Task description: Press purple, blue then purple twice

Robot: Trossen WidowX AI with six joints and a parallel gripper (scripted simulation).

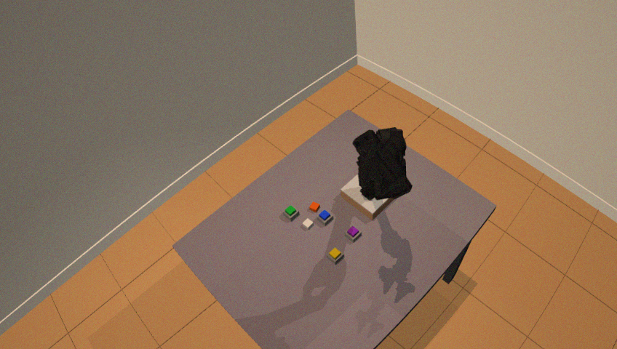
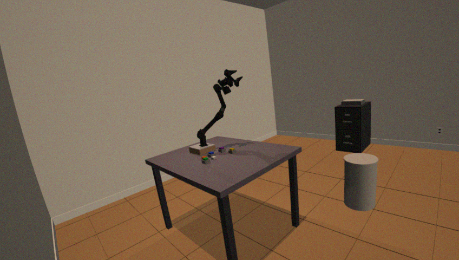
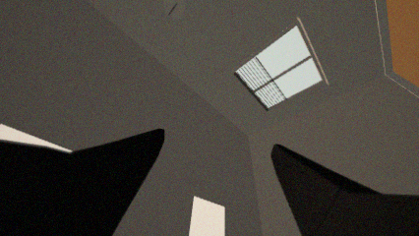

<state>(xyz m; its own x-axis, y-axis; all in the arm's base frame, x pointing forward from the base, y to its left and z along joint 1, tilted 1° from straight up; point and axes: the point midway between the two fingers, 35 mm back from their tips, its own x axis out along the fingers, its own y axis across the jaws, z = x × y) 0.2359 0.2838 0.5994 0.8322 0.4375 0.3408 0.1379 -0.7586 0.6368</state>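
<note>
Now: gripper tip 11 cm past the purple button, 22 cm to the left of it and 62 cm above it. From my gripper tip the other things lie so: white block (1 cm ahead, 37 cm to the right, 65 cm below); blue button (6 cm behind, 35 cm to the right, 62 cm below); yellow button (1 cm ahead, 18 cm to the right, 62 cm below).
</note>
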